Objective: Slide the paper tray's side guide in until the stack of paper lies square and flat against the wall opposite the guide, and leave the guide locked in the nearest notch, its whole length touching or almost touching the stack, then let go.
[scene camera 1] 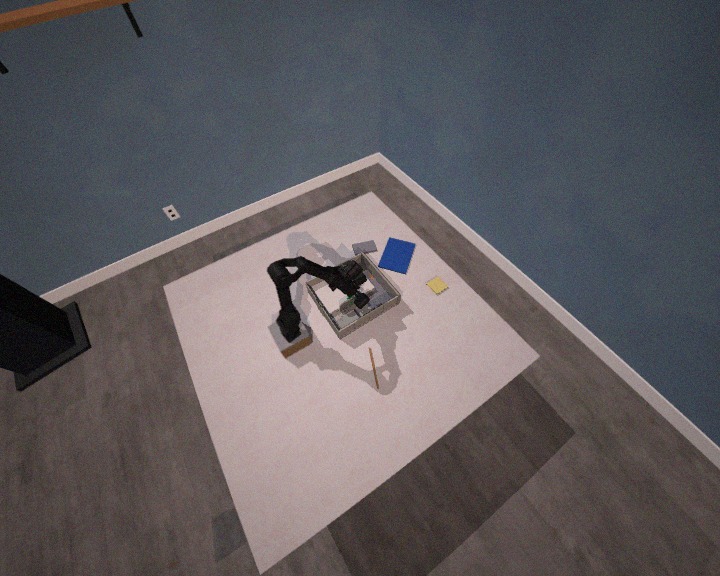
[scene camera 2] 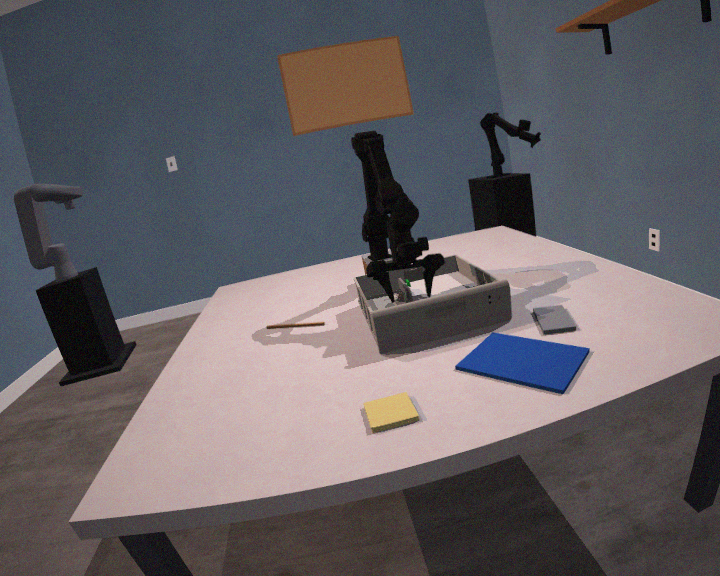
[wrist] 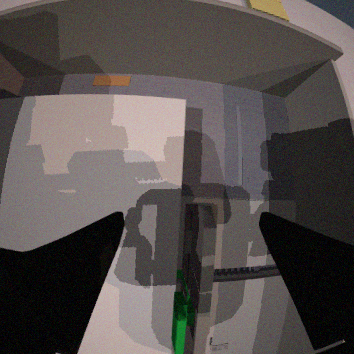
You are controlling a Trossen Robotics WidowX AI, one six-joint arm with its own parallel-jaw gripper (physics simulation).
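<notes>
The grey paper tray stands on the table. The white paper stack lies flat in it, its left edge along the left wall in the wrist view, with no clear gap. The side guide stands upright at the stack's right edge, touching or almost touching it where seen; its near part is cut off. Its green lever is on the stack side. My gripper is wide open, a finger on each side of the guide, apart from it. The notch engagement is hidden.
A blue folder, a grey block and a yellow pad lie beyond the tray. A brown stick lies to its side. The tray walls surround my fingers.
</notes>
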